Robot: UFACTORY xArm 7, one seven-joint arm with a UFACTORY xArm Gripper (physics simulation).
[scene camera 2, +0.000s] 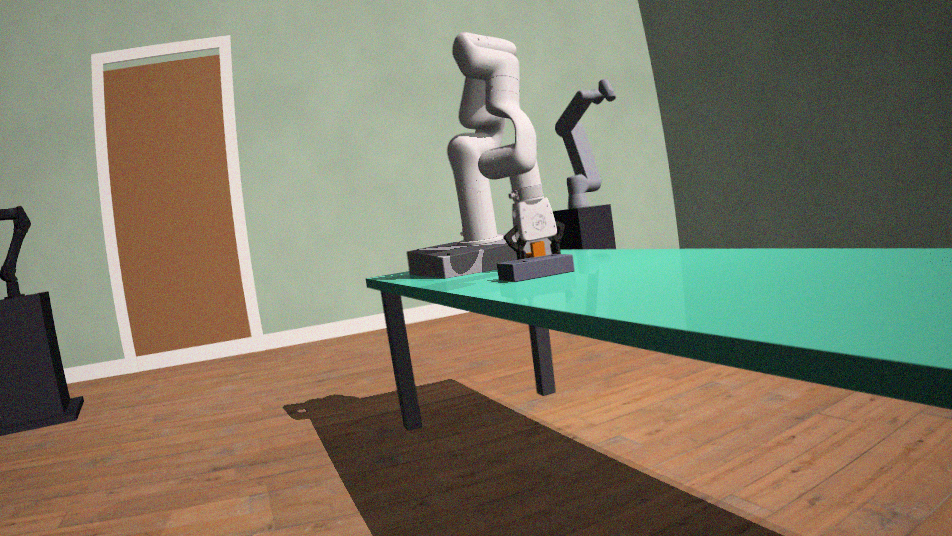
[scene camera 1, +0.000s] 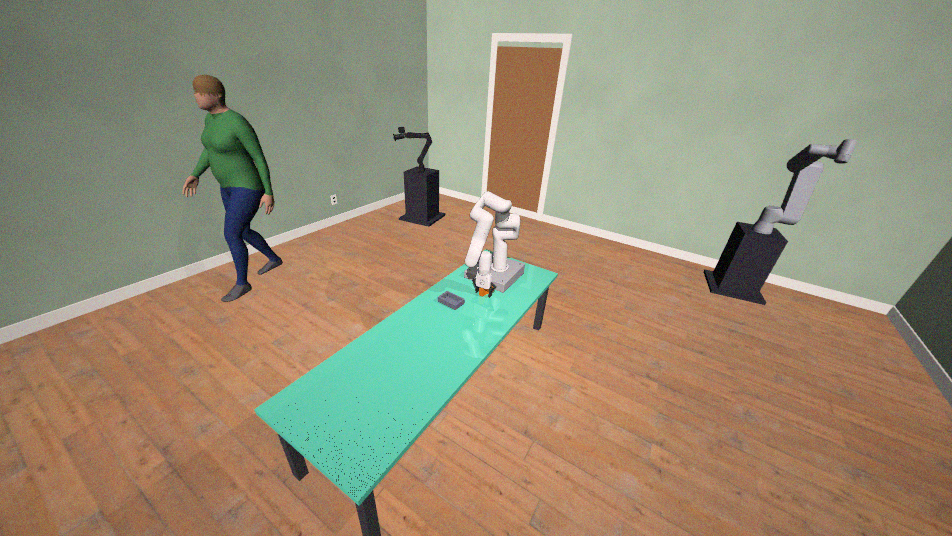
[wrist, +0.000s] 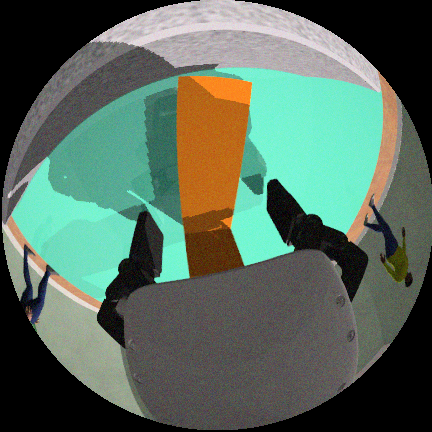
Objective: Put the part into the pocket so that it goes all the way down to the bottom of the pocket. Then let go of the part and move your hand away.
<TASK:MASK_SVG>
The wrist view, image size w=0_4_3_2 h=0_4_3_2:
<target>my gripper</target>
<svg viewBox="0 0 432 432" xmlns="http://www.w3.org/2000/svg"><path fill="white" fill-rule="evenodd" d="M276 178L269 179L267 182L266 211L283 243L286 243L287 247L293 245L294 249L293 251L240 267L189 278L155 282L154 277L160 277L163 234L149 212L145 210L138 213L129 249L129 257L123 258L119 262L118 274L105 289L106 298L103 299L96 319L98 324L125 348L129 370L136 390L144 405L157 422L203 430L232 430L256 427L281 421L305 412L330 399L353 383L358 359L358 338L351 301L364 274L368 256L352 241L348 241L345 233L322 224L321 218L316 214L306 214L294 197ZM331 260L335 260L337 262L336 264L341 267L341 276L338 274Z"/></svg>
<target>orange L-shaped part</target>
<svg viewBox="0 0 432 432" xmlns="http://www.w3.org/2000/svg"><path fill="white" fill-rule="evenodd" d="M250 81L217 76L178 76L176 103L177 168L189 277L210 274L244 265L230 227L246 135L252 85Z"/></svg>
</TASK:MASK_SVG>
